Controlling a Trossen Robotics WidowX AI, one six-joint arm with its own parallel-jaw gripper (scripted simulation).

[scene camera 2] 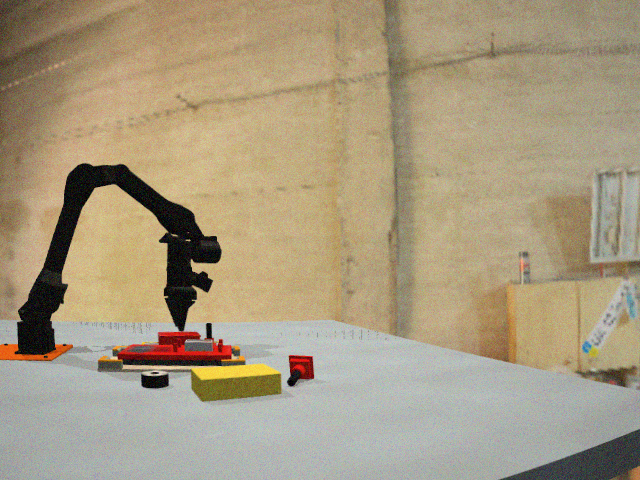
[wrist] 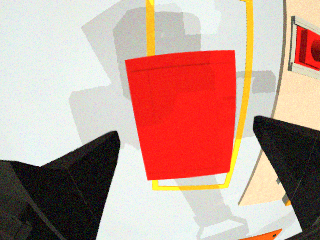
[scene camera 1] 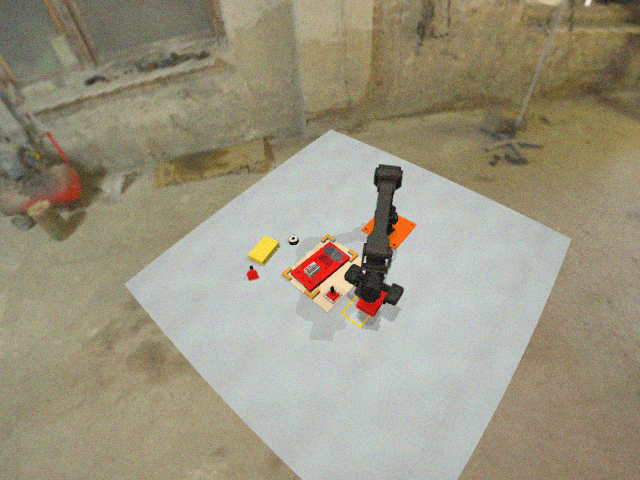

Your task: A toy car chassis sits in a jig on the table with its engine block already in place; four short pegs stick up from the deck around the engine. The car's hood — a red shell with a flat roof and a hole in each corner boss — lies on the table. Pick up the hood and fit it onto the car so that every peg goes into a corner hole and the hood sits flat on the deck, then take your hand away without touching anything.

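My gripper (scene camera 2: 179, 328): open, holds nothing; visible also in scene camera 1 (scene camera 1: 372, 297) and in the wrist view (wrist: 188, 130). Visible as well: a beige jig (scene camera 1: 318, 296), a red hood (wrist: 184, 103) and a yellow block (scene camera 2: 220, 383). The yellow block is out of frame in the wrist view.
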